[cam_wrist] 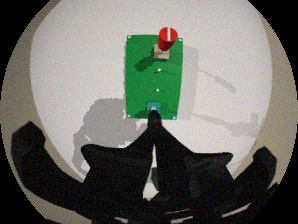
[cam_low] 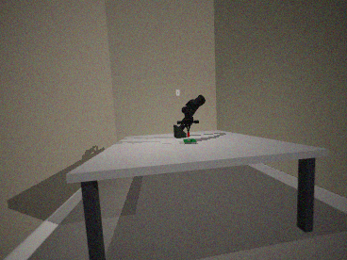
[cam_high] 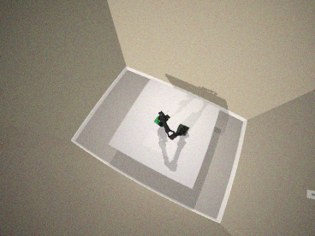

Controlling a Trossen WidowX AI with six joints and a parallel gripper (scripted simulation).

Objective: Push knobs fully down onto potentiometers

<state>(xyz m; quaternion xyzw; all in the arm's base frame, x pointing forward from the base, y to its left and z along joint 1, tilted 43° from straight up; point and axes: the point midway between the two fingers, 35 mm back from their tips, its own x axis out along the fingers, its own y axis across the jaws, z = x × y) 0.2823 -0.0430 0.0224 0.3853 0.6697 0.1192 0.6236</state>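
The red knob is 9 cm ahead of my gripper tip, 4 cm to the right of it and 1 cm below it. Round my gripper tip: potentiometer: 9 cm ahead, 4 cm to the right, 3 cm below.
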